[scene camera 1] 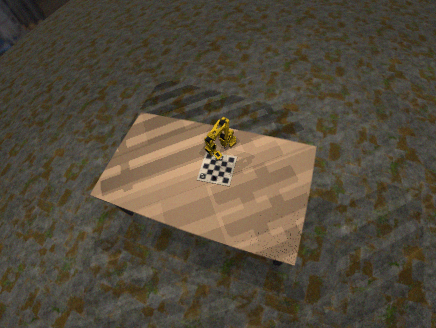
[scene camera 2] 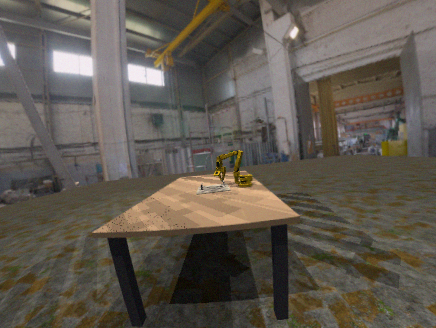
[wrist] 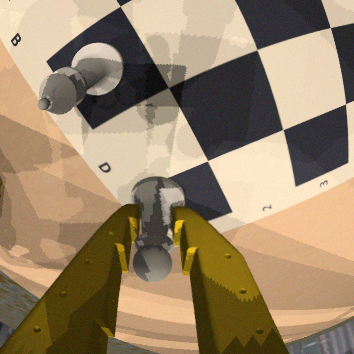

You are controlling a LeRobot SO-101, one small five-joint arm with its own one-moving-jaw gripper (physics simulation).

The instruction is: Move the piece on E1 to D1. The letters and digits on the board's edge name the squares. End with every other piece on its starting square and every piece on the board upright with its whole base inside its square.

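Places are measured from the arm's base along level axes (x ahead, y left, z up), in metres.
Pixels of known places: hand, tool point: (scene camera 1: 213, 153) (scene camera 2: 222, 180) (wrist: 138, 218); arm's base, link origin: (scene camera 1: 227, 143) (scene camera 2: 242, 185).
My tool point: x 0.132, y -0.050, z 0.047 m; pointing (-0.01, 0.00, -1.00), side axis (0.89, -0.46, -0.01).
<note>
Ahead of a thing's pixels: the offset from my tool point to its middle. "spot": to the spot under its first point. Level surfaces: height alone.
My gripper (wrist: 155, 214) (scene camera 1: 218, 156) (scene camera 2: 223, 179) is shut on a grey pawn-like piece {dy -0.004, dx +0.004, dz +0.004 m} (wrist: 153, 262) with a round head, its jaws on both sides of the neck. In the wrist view the piece looks upright, over the light D1 square near the board's outer edge, partly overlapping the dark E1 square {spot: dy -0.040, dx +0.016, dz -0.041 m} (wrist: 212, 200). It appears raised a little above the board; the gap is hard to tell. The bare part of light D1 {spot: dy +0.007, dx -0.007, dz -0.041 m} (wrist: 129, 142) shows beyond it. The letter E is hidden by the gripper. The piece is too small to make out in the scene views.
Another grey piece {dy +0.042, dx -0.004, dz -0.019 m} (wrist: 98, 70) with a pointed top stands upright on dark C1, beside D1. A small piece {spot: dy -0.022, dx +0.162, dz -0.032 m} (scene camera 1: 202, 176) (scene camera 2: 202, 187) stands at the board's corner far from the arm. The checkered board {spot: dy +0.094, dx +0.147, dz -0.041 m} (scene camera 1: 220, 179) lies on the wooden table {dz -0.047 m} (scene camera 1: 175, 210) (scene camera 2: 200, 215).
</note>
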